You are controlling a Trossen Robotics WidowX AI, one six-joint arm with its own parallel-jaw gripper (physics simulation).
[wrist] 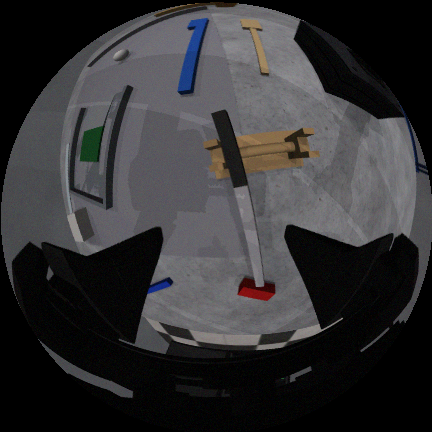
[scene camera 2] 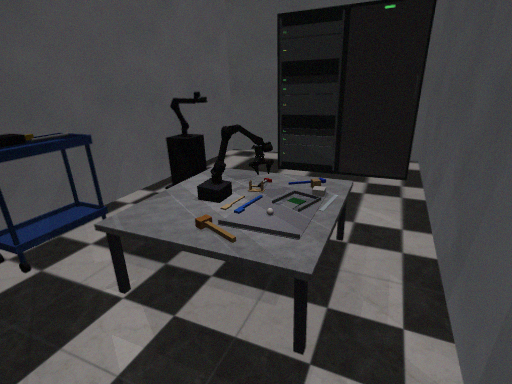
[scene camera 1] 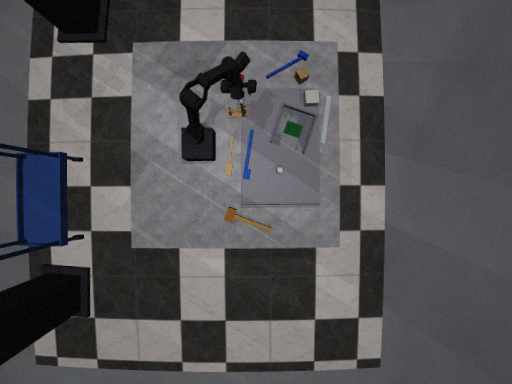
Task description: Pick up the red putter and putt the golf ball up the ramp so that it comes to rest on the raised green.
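Pixels of known places: gripper, fingertip midpoint: (wrist: 225, 232) (scene camera 2: 263, 174); arm's base, origin of the base link: (scene camera 2: 216, 182) (scene camera 1: 197, 138).
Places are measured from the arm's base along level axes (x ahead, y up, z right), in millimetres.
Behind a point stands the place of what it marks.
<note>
The red putter has a red head (scene camera 1: 242, 77) {x 231, y -73, z -405 mm} (scene camera 2: 268, 180) {x 219, y -78, z -394 mm} (wrist: 256, 292) {x 205, y -70, z -410 mm}, a pale shaft (wrist: 249, 230) {x 225, y -55, z -286 mm} and a black grip (wrist: 231, 150) {x 242, y -40, z -197 mm}. Its grip crosses one end of the wooden stand (scene camera 1: 234, 115) {x 192, y -89, z -175 mm} (scene camera 2: 256, 190) {x 219, y -89, z -182 mm} (wrist: 265, 137) {x 201, y -90, z -175 mm}. My gripper (scene camera 2: 262, 173) {x 244, y 16, z -254 mm} (wrist: 225, 232) {x 244, y 16, z -254 mm} is wide open and empty, raised above the table. In the wrist view the putter's shaft and head appear between the spread fingers, below them. The white golf ball (scene camera 1: 280, 170) {x 482, y -54, z 153 mm} (scene camera 2: 270, 211) {x 490, y -65, z 166 mm} (wrist: 120, 55) {x 471, y -68, z 132 mm} sits on the grey ramp platform (scene camera 1: 295, 192) (wrist: 165, 130). The green (scene camera 1: 293, 129) {x 556, y -90, z -105 mm} (scene camera 2: 296, 201) {x 559, y -90, z -97 mm} (wrist: 92, 144) {x 535, y -90, z -113 mm} lies inside a dark-walled frame.
A blue putter (scene camera 1: 249, 152) {x 293, y -82, z 50 mm} (scene camera 2: 249, 203) {x 291, y -87, z 61 mm} (wrist: 194, 60) {x 287, y -83, z -21 mm} and a tan putter (scene camera 1: 230, 152) {x 177, y -91, z 53 mm} (wrist: 259, 47) {x 179, y -91, z 18 mm} lie near the arm's base. An orange mallet (scene camera 1: 252, 223) {x 330, y -68, z 476 mm} (scene camera 2: 220, 231) {x 348, y -71, z 490 mm} lies at the front. Another blue club (scene camera 1: 282, 67) {x 473, y -82, z -486 mm}, a brown block (scene camera 1: 302, 75) {x 588, y -38, z -416 mm} and a white block (scene camera 1: 311, 97) {x 650, y -51, z -292 mm} (wrist: 80, 225) {x 614, y -60, z -294 mm} are at the far side.
</note>
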